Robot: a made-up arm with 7 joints.
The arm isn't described. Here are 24 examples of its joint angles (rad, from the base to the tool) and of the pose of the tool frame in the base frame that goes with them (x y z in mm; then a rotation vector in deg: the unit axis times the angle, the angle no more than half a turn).
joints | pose
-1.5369 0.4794 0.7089 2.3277 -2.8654 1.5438 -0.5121 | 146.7 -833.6 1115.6 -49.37 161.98 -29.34
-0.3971 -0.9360 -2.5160 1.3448 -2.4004 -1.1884 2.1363 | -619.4 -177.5 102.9 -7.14 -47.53 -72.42
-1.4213 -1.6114 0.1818 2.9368 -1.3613 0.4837 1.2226 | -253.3 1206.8 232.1 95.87 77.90 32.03
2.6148 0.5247 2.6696 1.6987 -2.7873 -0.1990 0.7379 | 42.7 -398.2 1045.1 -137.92 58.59 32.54
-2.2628 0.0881 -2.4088 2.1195 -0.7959 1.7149 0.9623 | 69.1 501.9 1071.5 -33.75 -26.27 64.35
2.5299 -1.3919 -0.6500 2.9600 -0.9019 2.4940 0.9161 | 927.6 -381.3 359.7 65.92 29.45 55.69
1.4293 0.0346 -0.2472 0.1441 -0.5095 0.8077 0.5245 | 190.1 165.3 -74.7 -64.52 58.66 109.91
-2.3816 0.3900 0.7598 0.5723 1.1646 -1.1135 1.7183 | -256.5 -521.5 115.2 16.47 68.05 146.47
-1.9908 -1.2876 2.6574 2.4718 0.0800 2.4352 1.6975 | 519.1 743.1 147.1 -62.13 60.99 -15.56
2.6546 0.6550 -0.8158 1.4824 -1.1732 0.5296 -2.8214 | -386.6 913.3 290.5 38.76 -19.94 44.07
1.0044 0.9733 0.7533 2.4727 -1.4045 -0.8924 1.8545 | 298.2 909.7 679.3 90.26 -67.83 95.84
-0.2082 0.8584 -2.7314 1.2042 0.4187 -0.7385 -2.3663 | -55.8 -207.9 1069.3 -0.35 -171.49 -1.01
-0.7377 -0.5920 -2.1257 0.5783 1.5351 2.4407 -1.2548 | -374.5 -313.6 242.5 -41.53 -125.06 -17.29
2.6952 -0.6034 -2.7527 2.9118 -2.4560 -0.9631 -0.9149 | 641.9 -153.4 1025.3 101.92 -21.20 -32.55
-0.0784 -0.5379 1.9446 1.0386 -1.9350 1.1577 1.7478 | -136.5 722.4 365.9 -83.06 -103.90 66.25
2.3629 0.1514 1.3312 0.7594 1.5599 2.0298 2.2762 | -404.5 -397.2 342.0 -146.49 30.04 30.98
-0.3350 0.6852 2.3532 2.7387 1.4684 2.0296 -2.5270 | 504.9 -241.1 1195.8 -8.28 124.48 42.98
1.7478 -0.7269 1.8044 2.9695 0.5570 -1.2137 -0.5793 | 248.9 -514.3 1127.0 149.73 -24.10 2.28
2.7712 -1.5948 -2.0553 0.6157 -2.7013 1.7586 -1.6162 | 286.9 491.1 -193.8 56.50 -9.80 -59.60
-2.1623 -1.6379 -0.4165 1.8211 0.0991 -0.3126 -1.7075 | 255.8 971.7 704.3 69.83 -89.41 63.21
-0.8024 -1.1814 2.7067 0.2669 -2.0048 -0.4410 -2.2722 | 29.3 -67.1 -91.3 -66.41 29.63 24.19
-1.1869 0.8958 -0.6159 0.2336 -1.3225 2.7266 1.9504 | -274.3 -189.8 163.5 38.84 -147.38 -20.52
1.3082 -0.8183 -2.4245 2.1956 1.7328 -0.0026 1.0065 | 10.7 -1107.0 566.8 85.34 -110.43 -103.59
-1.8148 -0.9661 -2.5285 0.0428 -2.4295 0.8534 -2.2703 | -125.5 -135.7 -143.6 -27.33 29.28 77.45
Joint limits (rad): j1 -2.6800..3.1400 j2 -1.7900..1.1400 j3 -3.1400..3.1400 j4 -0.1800..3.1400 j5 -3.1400..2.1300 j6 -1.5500..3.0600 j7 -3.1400..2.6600
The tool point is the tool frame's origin. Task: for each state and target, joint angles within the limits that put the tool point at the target. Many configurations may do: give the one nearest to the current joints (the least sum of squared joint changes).
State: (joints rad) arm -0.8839 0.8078 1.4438 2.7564 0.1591 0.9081 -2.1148
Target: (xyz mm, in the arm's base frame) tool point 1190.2 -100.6 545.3
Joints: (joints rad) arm -0.3597 1.1400 1.2937 2.5277 0.1353 0.8496 -2.1092
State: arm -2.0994 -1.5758 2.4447 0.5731 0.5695 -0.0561 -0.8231
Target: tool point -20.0 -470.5 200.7
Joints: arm -2.6800 -1.7900 1.9706 0.3020 0.5553 0.2435 -0.9404
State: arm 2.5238 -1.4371 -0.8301 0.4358 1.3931 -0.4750 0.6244
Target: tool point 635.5 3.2 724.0
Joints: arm 2.1375 -1.6377 -0.5484 1.0614 1.2603 -0.4509 0.6452
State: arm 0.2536 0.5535 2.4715 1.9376 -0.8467 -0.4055 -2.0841
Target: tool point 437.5 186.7 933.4
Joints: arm -0.1607 1.1400 2.4173 1.5032 -1.1056 -1.0106 -2.1184
